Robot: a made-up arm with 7 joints.
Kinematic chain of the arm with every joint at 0, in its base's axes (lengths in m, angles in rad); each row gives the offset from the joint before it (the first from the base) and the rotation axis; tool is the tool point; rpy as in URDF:
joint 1: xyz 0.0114 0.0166 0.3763 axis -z
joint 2: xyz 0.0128 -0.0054 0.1 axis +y
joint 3: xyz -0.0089 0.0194 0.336 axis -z
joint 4: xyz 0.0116 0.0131 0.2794 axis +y
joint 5: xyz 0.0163 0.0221 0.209 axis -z
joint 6: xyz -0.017 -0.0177 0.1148 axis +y
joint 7: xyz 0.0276 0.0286 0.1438 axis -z
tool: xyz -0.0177 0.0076 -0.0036 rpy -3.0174 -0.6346 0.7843
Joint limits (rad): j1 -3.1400..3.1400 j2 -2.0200..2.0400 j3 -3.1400..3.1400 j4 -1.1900..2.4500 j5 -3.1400..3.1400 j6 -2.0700..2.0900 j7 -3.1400..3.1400
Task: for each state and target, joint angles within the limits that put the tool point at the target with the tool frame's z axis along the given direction. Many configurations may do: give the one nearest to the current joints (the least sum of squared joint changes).
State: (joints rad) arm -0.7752 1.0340 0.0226 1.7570 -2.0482 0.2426 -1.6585
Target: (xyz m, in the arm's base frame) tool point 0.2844 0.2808 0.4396 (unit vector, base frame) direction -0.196 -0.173 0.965
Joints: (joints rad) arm -0.9957 0.8351 0.4661 2.4397 -2.4169 -0.1561 -2.0967
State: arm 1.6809 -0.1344 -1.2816 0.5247 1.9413 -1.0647 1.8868
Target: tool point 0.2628 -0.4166 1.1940 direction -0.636 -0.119 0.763
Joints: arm 2.0418 0.2394 -1.0088 0.9014 2.1923 -1.3906 1.8074
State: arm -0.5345 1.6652 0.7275 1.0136 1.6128 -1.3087 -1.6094
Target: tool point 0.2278 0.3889 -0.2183 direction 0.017 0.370 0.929
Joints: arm -1.2220 2.0400 0.5675 1.3028 1.8600 -1.1213 -2.1578
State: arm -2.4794 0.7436 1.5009 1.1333 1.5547 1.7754 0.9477
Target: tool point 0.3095 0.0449 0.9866 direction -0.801 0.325 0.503
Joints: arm -2.1141 -0.2038 1.4339 1.6040 1.2814 1.7784 1.1322
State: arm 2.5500 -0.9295 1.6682 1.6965 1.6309 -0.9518 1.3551
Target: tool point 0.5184 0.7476 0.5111 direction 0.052 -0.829 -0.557
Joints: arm 2.6583 -1.3229 2.0877 1.1276 1.2061 -0.2943 1.0853
